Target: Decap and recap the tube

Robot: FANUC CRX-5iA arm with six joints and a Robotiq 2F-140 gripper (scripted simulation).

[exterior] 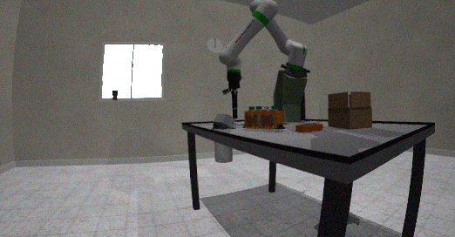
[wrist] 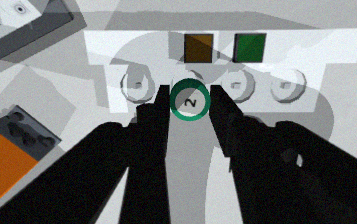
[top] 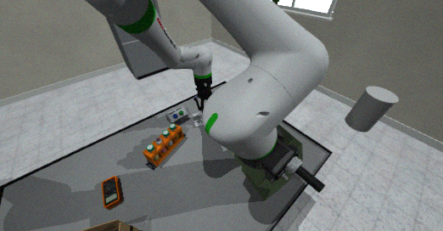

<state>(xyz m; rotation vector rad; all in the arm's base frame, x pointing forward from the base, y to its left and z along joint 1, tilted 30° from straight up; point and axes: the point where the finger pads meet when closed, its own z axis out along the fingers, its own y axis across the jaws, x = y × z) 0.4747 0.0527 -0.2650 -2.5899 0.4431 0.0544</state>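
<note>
The key housing is 14 cm to the left of my hand, 13 cm ahead of it and 3 cm below it.
</note>
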